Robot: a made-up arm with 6 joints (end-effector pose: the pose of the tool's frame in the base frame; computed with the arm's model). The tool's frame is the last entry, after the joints.
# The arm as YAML. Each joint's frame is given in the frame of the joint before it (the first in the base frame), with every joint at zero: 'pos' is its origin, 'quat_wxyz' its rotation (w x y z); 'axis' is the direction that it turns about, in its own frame. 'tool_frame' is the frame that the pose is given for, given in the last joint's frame.
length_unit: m
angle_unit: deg
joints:
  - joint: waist
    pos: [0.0, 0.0, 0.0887]
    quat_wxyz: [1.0, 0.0, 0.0, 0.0]
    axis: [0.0, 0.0, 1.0]
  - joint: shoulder
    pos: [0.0, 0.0, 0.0]
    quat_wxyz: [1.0, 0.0, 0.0, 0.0]
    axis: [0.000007, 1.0, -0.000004]
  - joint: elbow
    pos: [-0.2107, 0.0, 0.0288]
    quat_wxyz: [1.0, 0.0, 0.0, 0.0]
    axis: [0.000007, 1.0, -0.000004]
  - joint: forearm
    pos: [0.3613, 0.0, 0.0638]
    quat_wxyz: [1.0, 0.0, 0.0, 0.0]
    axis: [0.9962, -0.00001, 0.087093]
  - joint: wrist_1
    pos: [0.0, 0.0, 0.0]
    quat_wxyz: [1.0, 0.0, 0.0, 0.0]
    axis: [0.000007, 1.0, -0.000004]
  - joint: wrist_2
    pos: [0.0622, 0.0, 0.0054]
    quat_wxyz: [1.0, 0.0, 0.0, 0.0]
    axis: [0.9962, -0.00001, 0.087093]
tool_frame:
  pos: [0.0, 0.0, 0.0]
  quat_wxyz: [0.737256, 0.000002, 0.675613, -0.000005]
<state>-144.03 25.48 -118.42 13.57 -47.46 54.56</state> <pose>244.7 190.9 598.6 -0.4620 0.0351 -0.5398 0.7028</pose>
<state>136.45 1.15 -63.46 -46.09 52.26 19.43</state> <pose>62.5 -10.3 493.3 -0.4253 0.3776 0.6351 0.5227</pose>
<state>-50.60 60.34 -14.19 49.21 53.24 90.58</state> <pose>171.2 -148.8 20.5 -0.9439 -0.0550 -0.2923 0.1434</pose>
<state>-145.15 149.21 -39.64 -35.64 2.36 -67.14</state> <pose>-97.0 -65.7 -249.8 0.3562 0.9233 0.1256 0.0702</pose>
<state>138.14 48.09 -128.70 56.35 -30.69 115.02</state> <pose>119.6 -71.5 686.5 -0.1796 0.1679 -0.4210 0.8731</pose>
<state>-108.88 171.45 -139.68 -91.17 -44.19 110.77</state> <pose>-150.7 -575.2 -65.4 0.6286 0.5222 -0.1088 0.5660</pose>
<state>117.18 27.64 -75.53 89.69 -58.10 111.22</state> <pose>28.2 61.0 549.3 -0.5268 0.1019 -0.4410 0.7194</pose>
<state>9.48 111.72 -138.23 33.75 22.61 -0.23</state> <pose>450.7 88.8 505.2 0.0364 0.6275 0.3339 0.7025</pose>
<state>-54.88 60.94 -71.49 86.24 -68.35 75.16</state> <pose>118.1 -268.5 425.6 0.3088 -0.5708 0.3429 0.6791</pose>
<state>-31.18 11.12 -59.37 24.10 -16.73 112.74</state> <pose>8.6 -13.8 527.3 0.1908 -0.0367 0.7702 0.6075</pose>
